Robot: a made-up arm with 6 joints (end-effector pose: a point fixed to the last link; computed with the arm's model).
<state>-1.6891 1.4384 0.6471 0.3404 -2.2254 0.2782</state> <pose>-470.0 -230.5 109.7 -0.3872 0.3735 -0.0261 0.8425</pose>
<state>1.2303 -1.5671 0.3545 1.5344 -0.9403 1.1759</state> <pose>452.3 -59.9 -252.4 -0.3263 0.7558 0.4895 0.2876</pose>
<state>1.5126 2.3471 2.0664 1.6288 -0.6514 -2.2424</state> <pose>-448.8 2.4 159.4 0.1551 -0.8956 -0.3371 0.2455</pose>
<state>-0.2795 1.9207 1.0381 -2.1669 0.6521 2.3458</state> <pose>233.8 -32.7 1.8 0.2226 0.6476 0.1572 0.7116</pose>
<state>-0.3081 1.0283 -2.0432 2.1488 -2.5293 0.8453</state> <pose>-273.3 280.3 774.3 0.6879 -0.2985 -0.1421 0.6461</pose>
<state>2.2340 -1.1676 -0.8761 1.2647 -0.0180 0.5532</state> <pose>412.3 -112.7 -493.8 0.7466 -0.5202 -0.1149 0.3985</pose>
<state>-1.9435 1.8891 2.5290 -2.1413 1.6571 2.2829</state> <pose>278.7 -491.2 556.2 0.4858 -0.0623 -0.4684 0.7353</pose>
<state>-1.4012 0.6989 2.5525 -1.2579 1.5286 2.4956</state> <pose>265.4 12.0 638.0 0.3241 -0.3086 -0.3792 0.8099</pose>
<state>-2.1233 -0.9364 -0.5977 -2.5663 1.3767 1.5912</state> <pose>-490.9 387.8 -271.2 -0.2265 0.0586 0.9125 0.3356</pose>
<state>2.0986 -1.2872 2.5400 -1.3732 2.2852 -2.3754</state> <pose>-77.2 -526.4 -497.5 -0.9062 0.3820 0.1045 0.1482</pose>
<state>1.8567 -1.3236 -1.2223 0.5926 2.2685 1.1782</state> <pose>234.5 -253.8 -741.8 -0.9003 -0.1237 0.3146 0.2743</pose>
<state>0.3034 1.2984 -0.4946 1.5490 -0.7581 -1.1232</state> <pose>270.4 -687.7 625.0 -0.4969 0.2722 -0.2604 0.7818</pose>
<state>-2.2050 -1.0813 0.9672 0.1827 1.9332 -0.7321</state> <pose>144.7 336.7 130.4 0.3137 -0.0683 -0.1033 0.9414</pose>
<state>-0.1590 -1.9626 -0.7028 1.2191 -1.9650 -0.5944</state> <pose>104.9 -592.7 -841.0 0.3439 -0.2437 -0.9021 0.0925</pose>
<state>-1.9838 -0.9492 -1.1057 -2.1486 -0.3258 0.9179</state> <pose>-277.5 372.6 -447.4 0.2828 -0.2832 -0.8259 0.3972</pose>
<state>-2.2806 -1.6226 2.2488 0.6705 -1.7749 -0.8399</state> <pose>436.3 -152.8 248.7 -0.9854 0.0384 -0.1407 0.0878</pose>
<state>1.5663 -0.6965 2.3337 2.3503 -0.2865 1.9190</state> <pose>-233.6 59.5 -205.0 -0.8562 -0.3328 0.3885 0.0718</pose>
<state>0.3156 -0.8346 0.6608 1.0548 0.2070 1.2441</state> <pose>-35.6 -519.6 -84.9 -0.4478 0.8518 -0.2708 0.0226</pose>
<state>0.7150 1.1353 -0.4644 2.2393 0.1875 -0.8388</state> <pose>302.7 -234.9 614.8 -0.1157 -0.1682 0.3490 0.9146</pose>
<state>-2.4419 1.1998 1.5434 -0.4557 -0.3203 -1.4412</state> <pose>-18.7 163.8 -62.3 0.4969 0.5526 0.1183 0.6586</pose>
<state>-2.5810 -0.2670 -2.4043 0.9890 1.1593 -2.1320</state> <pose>180.3 152.9 -30.2 -0.1857 0.4476 0.8585 0.1675</pose>
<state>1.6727 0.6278 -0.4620 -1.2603 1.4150 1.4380</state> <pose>607.4 -38.0 490.6 -0.1509 -0.0341 -0.0892 0.9839</pose>
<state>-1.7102 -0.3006 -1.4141 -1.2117 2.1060 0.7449</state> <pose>-330.5 780.7 -80.1 -0.2134 0.5660 0.4129 0.6809</pose>
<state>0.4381 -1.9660 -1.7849 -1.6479 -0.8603 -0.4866</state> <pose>486.6 280.4 -714.8 0.3669 0.1332 0.4127 0.8230</pose>
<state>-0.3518 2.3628 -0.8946 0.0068 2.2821 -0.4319</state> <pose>521.1 -662.3 162.3 0.3683 0.2425 -0.8419 0.3111</pose>
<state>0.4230 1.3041 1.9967 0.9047 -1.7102 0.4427</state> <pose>165.2 226.0 119.1 0.2445 -0.3672 0.4717 0.7635</pose>
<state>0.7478 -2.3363 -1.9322 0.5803 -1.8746 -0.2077</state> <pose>417.4 432.8 -796.0 0.3202 0.2818 -0.4827 0.7649</pose>
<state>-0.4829 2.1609 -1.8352 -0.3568 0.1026 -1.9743</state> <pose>307.7 -26.2 745.3 -0.2109 -0.4491 0.6940 0.5218</pose>
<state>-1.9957 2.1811 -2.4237 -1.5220 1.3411 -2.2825</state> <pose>-415.3 -406.8 421.9 -0.3637 0.5956 0.6086 0.3776</pose>
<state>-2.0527 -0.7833 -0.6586 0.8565 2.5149 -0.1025</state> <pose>18.9 777.8 -147.5 -0.1346 -0.7609 0.1026 0.6265</pose>
